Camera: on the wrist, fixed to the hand. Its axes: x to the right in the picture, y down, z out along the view.
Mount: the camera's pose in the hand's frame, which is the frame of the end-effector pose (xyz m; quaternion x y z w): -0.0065 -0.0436 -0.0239 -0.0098 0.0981 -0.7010 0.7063
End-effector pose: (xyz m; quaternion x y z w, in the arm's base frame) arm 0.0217 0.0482 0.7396 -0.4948 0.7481 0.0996 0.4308
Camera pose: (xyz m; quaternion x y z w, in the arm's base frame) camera 0.0456 0.0173 0.7711 -0.8879 0.2228 -0.2729 0.2959
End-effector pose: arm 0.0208 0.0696 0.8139 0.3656 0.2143 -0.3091 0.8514
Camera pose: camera -0.0170 0.0664 0.7811 0.1300 0.4942 -0.7772 0.3672
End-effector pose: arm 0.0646 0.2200 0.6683 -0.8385 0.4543 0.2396 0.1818
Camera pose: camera 0.1042 0.2346 0.6954 -0.9360 -0.2514 -0.0360 0.2436
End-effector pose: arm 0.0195 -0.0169 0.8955 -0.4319 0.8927 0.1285 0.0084
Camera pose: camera 0.0596 -0.0435 0.9097 -0.9435 0.3273 0.0512 0.0042
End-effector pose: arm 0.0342 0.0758 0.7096 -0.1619 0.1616 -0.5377 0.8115
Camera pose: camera -0.0144 0.0636 0.7078 -0.1828 0.0855 -0.9630 0.1788
